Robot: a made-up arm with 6 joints. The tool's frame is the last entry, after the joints.
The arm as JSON. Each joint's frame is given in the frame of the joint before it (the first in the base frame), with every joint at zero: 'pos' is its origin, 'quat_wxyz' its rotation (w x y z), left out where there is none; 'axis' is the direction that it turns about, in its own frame. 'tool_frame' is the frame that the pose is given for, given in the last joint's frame.
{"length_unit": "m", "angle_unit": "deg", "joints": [
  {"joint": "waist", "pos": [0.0, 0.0, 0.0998], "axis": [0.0, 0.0, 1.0]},
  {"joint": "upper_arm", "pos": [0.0, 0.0, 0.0], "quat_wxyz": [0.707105, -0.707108, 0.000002, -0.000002], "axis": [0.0, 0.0, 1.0]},
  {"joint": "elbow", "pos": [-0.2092, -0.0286, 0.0], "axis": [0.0, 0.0, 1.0]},
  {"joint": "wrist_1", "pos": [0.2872, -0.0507, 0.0], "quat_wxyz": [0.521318, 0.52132, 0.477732, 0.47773], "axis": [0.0, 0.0, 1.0]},
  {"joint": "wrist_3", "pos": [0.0, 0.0, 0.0], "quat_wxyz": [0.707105, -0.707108, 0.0, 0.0], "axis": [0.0, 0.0, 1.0]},
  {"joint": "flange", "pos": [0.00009, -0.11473, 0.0], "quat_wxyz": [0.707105, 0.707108, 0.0, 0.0], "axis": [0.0, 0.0, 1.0]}
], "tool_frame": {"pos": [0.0, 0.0, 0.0]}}
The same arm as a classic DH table. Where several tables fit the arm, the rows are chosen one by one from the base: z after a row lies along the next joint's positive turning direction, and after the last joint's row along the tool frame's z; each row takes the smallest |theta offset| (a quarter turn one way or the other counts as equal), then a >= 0, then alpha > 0; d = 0 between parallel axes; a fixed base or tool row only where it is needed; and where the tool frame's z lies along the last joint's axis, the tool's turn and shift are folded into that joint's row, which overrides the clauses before.
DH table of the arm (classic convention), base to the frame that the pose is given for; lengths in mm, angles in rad. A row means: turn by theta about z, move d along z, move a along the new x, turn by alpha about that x. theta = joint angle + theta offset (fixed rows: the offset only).
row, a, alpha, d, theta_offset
waist, 0, -1.5708, 99.8, 0
upper_arm, -211.1, 0, 0, 0.1359
elbow, -25.5, 1.5708, 0, 1.3477
wrist_1, 0, -1.5708, 290.5, 0
wrist_3, 0.1, 1.5708, 0, 0
flange, 0, 0, 114.7, 0

